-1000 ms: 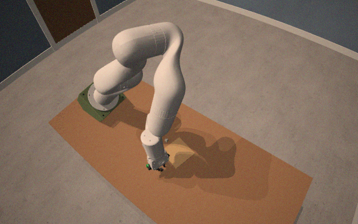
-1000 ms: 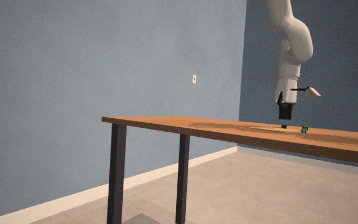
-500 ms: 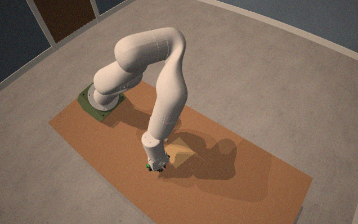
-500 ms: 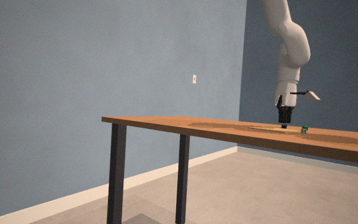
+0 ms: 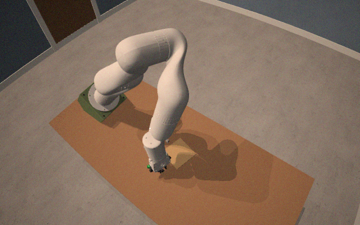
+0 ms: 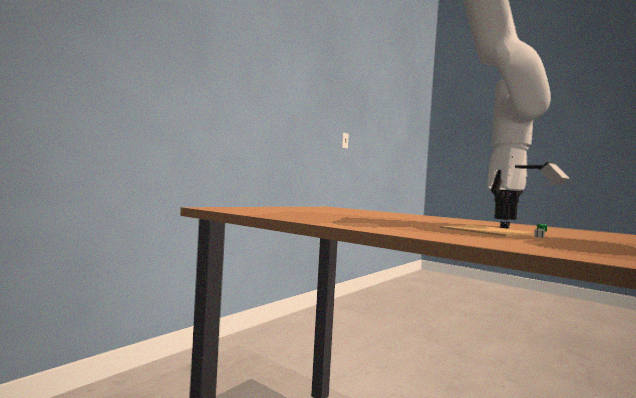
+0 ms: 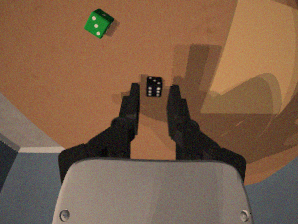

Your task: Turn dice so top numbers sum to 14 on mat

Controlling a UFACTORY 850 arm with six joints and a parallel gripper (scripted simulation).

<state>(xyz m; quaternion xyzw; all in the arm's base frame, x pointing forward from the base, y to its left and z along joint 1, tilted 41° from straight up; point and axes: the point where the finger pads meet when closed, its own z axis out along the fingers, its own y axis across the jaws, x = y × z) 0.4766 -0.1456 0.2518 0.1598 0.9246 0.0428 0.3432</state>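
My hand is 3 cm above the black die. Also, from my hand: white die 8 cm behind, 17 cm to the left, 3 cm below; then green die 8 cm behind, 2 cm to the right, 3 cm below; then mat 2 cm ahead, 14 cm to the left, 4 cm below.
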